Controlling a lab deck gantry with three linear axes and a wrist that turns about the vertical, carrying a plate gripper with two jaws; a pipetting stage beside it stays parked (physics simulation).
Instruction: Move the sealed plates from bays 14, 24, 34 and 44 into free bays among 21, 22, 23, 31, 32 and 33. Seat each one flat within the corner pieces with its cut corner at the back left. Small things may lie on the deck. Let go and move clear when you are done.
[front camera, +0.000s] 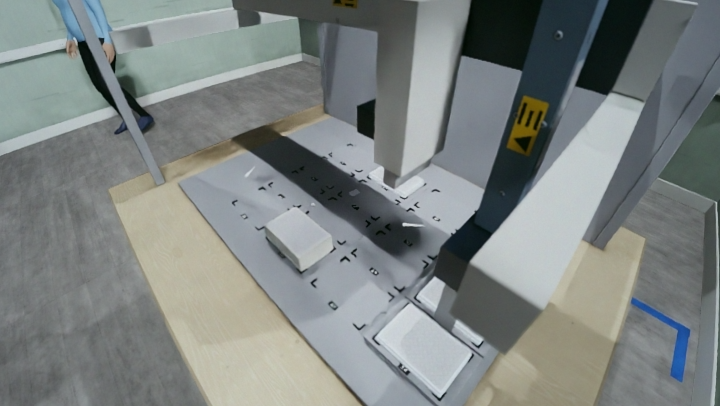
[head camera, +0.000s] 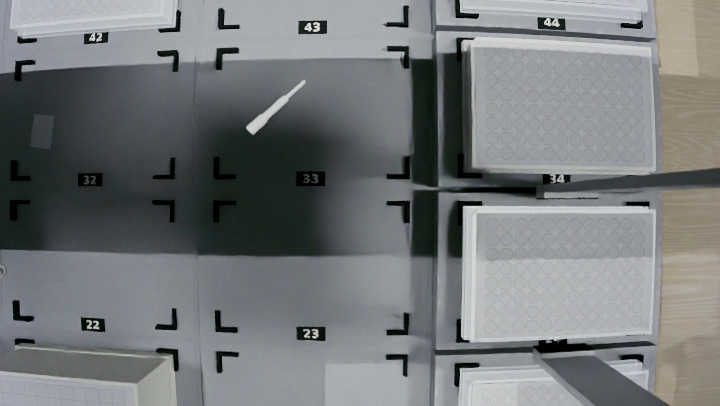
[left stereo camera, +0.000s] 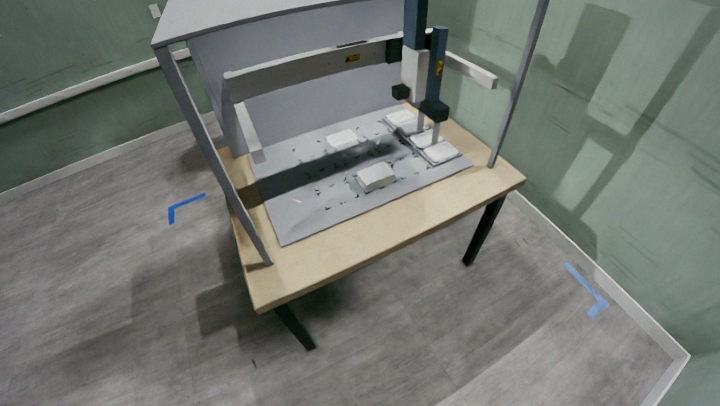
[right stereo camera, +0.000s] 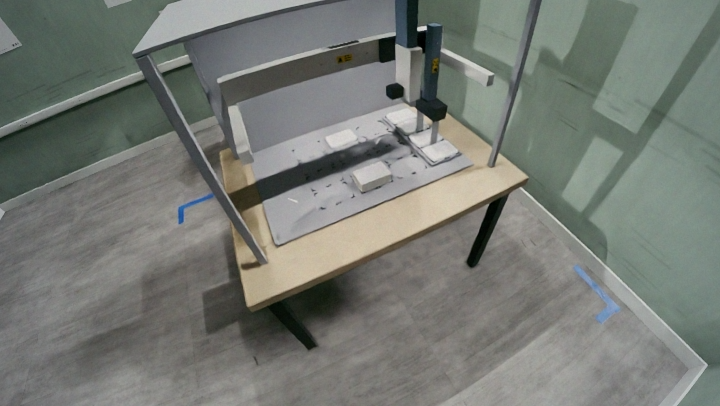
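Where they show: gripper, between the fingertips: (head camera: 561, 273) (left stereo camera: 426, 138) (right stereo camera: 426, 137); robot's base, origin of its link: (front camera: 233, 203) (left stereo camera: 327, 209) (right stereo camera: 322, 209).
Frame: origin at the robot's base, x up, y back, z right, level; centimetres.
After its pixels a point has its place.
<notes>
Sealed plates lie in bay 24 (head camera: 559, 282) @(x 2.9, y -55.0, z -14.5 cm) (front camera: 431, 292) @(x 2.9, y -50.9, z -12.7 cm), bay 34 (head camera: 559, 105) @(x 2.9, y -55.0, z -25.6 cm), bay 44 (head camera: 554, 6) @(x 2.6, y -55.2, z -32.3 cm) and bay 14 (head camera: 534, 393) @(x 2.9, y -53.7, z -7.4 cm) (front camera: 423, 348) @(x 2.9, y -56.0, z -3.7 cm) (left stereo camera: 441, 152) @(x 2.9, y -54.5, z -2.9 cm) (right stereo camera: 438, 151) @(x 2.9, y -53.9, z -3.4 cm). My gripper (head camera: 565, 272) @(x 2.2, y -55.6, z -15.0 cm) (left stereo camera: 428, 137) @(x 2.2, y -55.6, z -15.0 cm) (right stereo camera: 427, 136) @(x 2.2, y -55.6, z -15.0 cm) is open, with one jaw behind and one in front of the plate in bay 24. Narrow gaps show between jaws and plate in the head view; the front jaw partly covers the bay label. The front view hides one jaw behind a grey beam. Cut corners are not clear. Bays 22, 23, 32 and 33 show no plate; bays 21 and 31 are outside the head view.
A white pipette tip (head camera: 274, 108) @(x 0.5, y -36.8, z -25.8 cm) (front camera: 412, 224) @(x 0.6, y -36.7, z -25.8 cm) lies in bay 33, a small slip (head camera: 42, 131) @(x 0.1, y -18.7, z -24.8 cm) (front camera: 353, 192) @(x 0.1, y -18.4, z -24.6 cm) in bay 32. A small round piece (head camera: 2, 270) @(x 0.2, y -15.2, z -14.2 cm) lies left of bay 22. A plate (head camera: 90, 12) @(x 1.4, y -23.4, z -32.9 cm) is in bay 42. A tall box (head camera: 65, 388) @(x 4.2, y -24.1, z -7.7 cm) (front camera: 297, 234) @(x 4.2, y -23.9, z -3.6 cm) stands in front of bay 22.
</notes>
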